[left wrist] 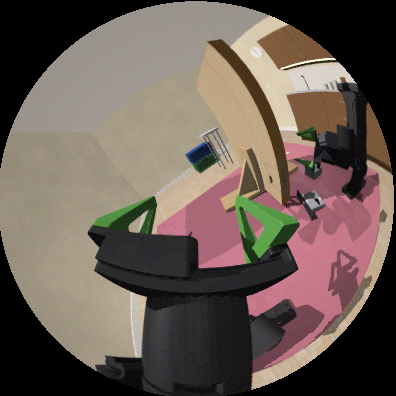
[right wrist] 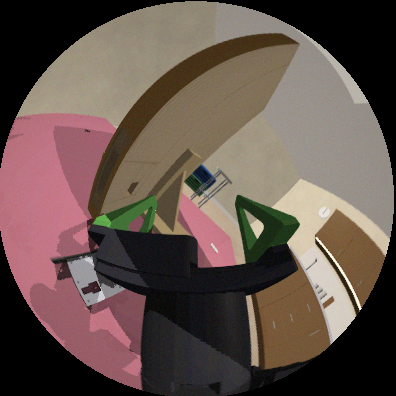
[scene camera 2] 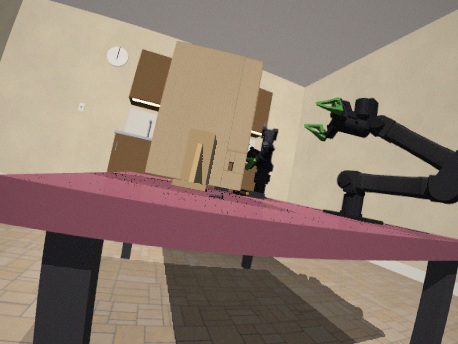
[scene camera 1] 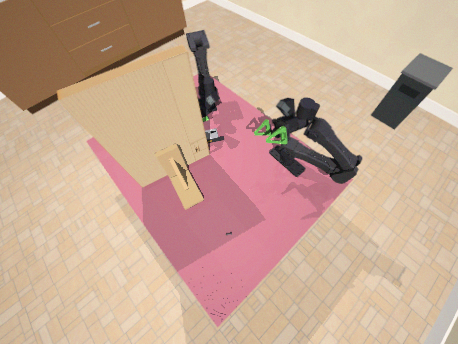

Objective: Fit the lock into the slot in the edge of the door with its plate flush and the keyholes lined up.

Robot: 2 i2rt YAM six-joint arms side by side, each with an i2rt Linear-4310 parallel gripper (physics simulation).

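Frame: origin at the left arm's base, x ahead, y left, z up, level; centimetres.
Seen in the pictures: left gripper, fingertip midpoint: [left wrist: 195, 199] [scene camera 2: 310, 115] [scene camera 1: 259, 137]; right gripper, fingertip midpoint: [left wrist: 295, 145] [right wrist: 195, 198]; left arm's base, origin of the base link: [left wrist: 257, 326] [scene camera 2: 350, 217] [scene camera 1: 286, 161].
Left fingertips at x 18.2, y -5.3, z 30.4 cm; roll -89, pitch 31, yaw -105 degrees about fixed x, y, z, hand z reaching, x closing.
Note:
Offsets run from my left fingertips to a thing's top centre. "pt": to the spot under its first point.
The lock @[dx +2.1, dy -33.9, dz -27.8 cm] [scene camera 1: 212, 134] [left wrist: 314, 201] [right wrist: 82, 270], a grey case with a dark plate, lies on the pink table beside the door's lower near edge. The door @[dx +28.7, dy -29.1, dz +27.8 cm] [scene camera 1: 130, 115] [scene camera 2: 205, 100] [left wrist: 235, 120] [right wrist: 210, 105] stands upright. A dark slot @[pt dx +11.1, dy -25.1, dz -15.9 cm] [right wrist: 110, 160] shows in its edge, and a door keyhole @[pt dx +15.3, dy -26.3, dz -22.1 cm] [scene camera 1: 197, 149] [scene camera 2: 230, 166] [left wrist: 271, 179] [right wrist: 132, 188] shows in its face. My right gripper [left wrist: 295, 145] [right wrist: 195, 198] is open, low by the door edge and near the lock; the door partly hides it in both scene views. My left gripper [scene camera 1: 261, 137] [scene camera 2: 311, 115] [left wrist: 195, 199] is open and raised, away from the lock.
Wooden brackets [scene camera 1: 193, 199] [left wrist: 235, 199] support the door's foot. A small grey block @[dx +10.4, dy -52.6, dz -26.8 cm] [left wrist: 313, 171] sits by my right gripper's lower finger. A small dark item @[dx +29.2, dy +14.5, dz -29.4 cm] [scene camera 1: 228, 233] [scene camera 2: 216, 196] [right wrist: 87, 130] lies on the pink table [scene camera 1: 220, 300] [scene camera 2: 150, 230]. Brown cabinets [scene camera 1: 100, 40] stand behind.

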